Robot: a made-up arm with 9 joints. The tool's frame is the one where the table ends.
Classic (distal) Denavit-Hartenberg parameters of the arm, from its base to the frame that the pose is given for. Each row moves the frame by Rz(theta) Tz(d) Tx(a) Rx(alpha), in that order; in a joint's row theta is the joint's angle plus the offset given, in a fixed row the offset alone. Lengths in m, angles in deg.
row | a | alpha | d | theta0
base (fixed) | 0 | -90 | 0.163 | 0
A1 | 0.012 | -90 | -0.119 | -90
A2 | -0.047 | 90 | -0.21 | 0
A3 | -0.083 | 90 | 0.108 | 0
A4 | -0.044 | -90 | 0.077 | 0
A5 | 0.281 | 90 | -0.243 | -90
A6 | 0.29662 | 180 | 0 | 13.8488
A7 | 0.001 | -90 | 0.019 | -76.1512
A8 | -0.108 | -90 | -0.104 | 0
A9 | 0.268 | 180 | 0 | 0.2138
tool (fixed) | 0 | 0 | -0.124 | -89.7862
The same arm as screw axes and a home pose.
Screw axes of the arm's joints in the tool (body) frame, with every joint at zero. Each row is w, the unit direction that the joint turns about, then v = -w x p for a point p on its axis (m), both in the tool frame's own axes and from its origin. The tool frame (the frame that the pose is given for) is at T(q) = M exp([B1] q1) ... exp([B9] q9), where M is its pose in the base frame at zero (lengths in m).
B1: w 0 1 0 v -0.2670 0.0000 0.7510
B2: w 1 0 0 v 0.0000 0.2790 0.0970
B3: w 0 1 0 v -0.2320 0.0000 0.5410
B4: w -1 0 0 v 0.0000 -0.1490 0.0110
B5: w 0 1 0 v -0.1050 0.0000 0.4640
B6: w 0 0 -1 v 0.2320 0.1830 0.0000
B7: w 0 0 1 v -0.1610 0.1050 0.0000
B8: w -1 0 0 v 0.0000 -0.1240 -0.1600
B9: w 0 0 -1 v 0.2680 -0.0010 0.0000
M =
1 0 0 -0.7510
0 1 0 -0.0220
0 0 1 -0.1040
0 0 0 1

